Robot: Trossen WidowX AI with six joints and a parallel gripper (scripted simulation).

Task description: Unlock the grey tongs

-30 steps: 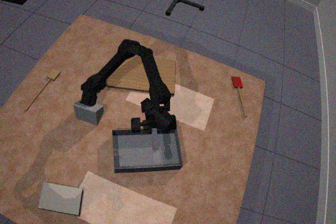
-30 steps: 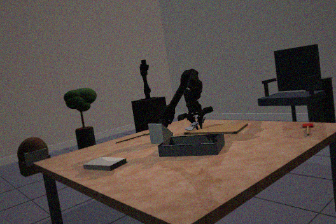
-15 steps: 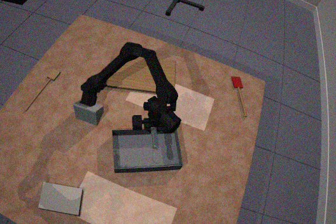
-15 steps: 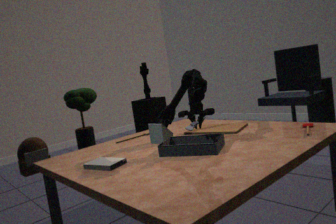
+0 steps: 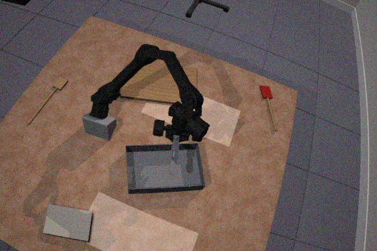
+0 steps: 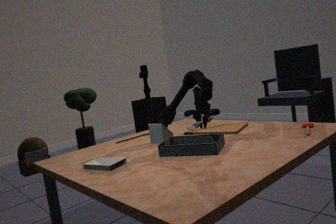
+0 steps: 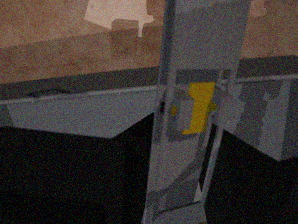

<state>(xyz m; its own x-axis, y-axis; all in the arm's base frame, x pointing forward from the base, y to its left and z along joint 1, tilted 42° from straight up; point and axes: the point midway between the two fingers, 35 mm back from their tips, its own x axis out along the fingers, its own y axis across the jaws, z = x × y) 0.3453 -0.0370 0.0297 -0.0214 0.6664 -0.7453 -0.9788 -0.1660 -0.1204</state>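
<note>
My gripper tip is now 340 mm to the right of the wooden board, 170 mm past it and 90 mm above it. The rest, counted from my gripper tip: yellow lock piece: 40 mm above, 30 mm to the left; then roasting tin: 100 mm to the right, 70 mm below, 10 mm behind; then grey block: 450 mm to the right, 290 mm behind, 80 mm below.
</note>
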